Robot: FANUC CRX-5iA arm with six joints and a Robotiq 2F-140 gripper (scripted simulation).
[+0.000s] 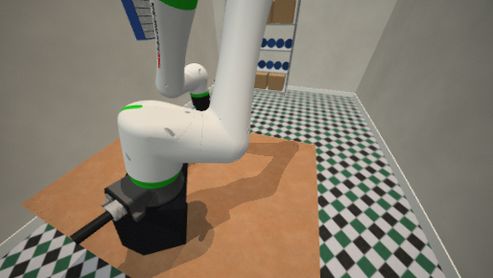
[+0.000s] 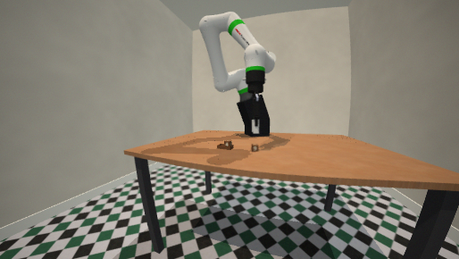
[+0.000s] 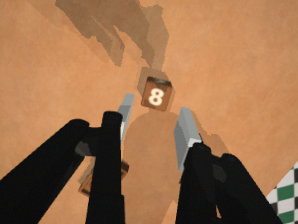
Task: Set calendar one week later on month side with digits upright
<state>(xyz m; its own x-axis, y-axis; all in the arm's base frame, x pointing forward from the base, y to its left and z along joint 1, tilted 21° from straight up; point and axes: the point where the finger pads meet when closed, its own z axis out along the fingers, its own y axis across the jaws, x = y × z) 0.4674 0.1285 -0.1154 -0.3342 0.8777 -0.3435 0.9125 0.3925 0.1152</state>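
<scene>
Right now the brown cube is 11 cm below my hand. The rest, counted from my hand: brown calendar tray: 1 cm ahead, 16 cm to the right, 11 cm below.
</scene>
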